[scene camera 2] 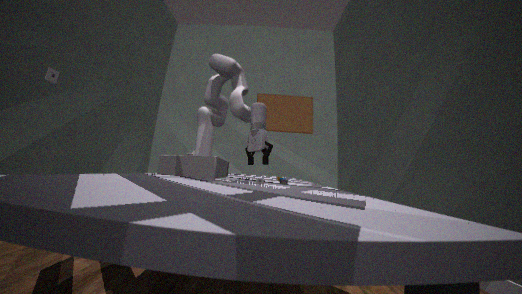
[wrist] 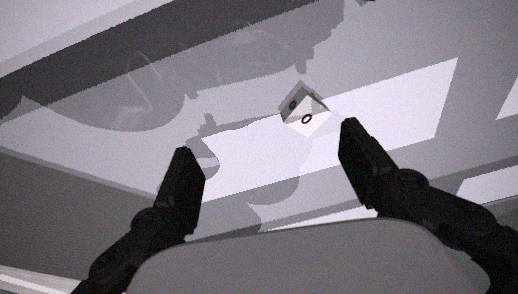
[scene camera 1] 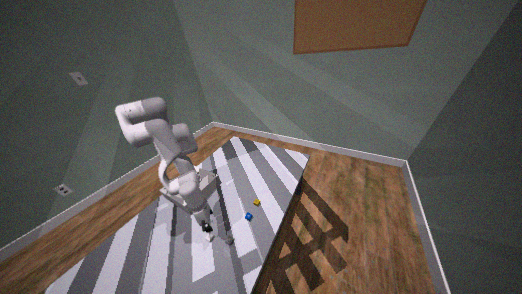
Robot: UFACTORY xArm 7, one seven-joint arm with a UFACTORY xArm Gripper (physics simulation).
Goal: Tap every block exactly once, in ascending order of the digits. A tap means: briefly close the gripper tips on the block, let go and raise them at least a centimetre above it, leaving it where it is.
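Note:
A white block (scene camera 1: 210, 237) (wrist: 310, 120) with the digit 0 lies on the striped-looking table (scene camera 1: 202, 270) (scene camera 2: 300, 260). A grey block (scene camera 1: 229, 240) lies beside it, its digit too small to read. A blue block (scene camera 1: 248, 216) (scene camera 2: 283, 180) and a yellow block (scene camera 1: 256, 202) lie further off, digits unreadable. My gripper (scene camera 1: 208, 228) (scene camera 2: 258, 162) (wrist: 266, 150) is open and empty, pointing down, raised above the table. In the wrist view the white block shows beyond the fingertips, nearer the right finger and not between the pads.
The arm's base box (scene camera 1: 207, 181) (scene camera 2: 187, 166) stands on the table behind the gripper. Strong light and shadow stripes cross the table. The blue and yellow blocks lie near each other, towards the table's long edge in scene camera 1. A dark fragment shows at the wrist view's top edge.

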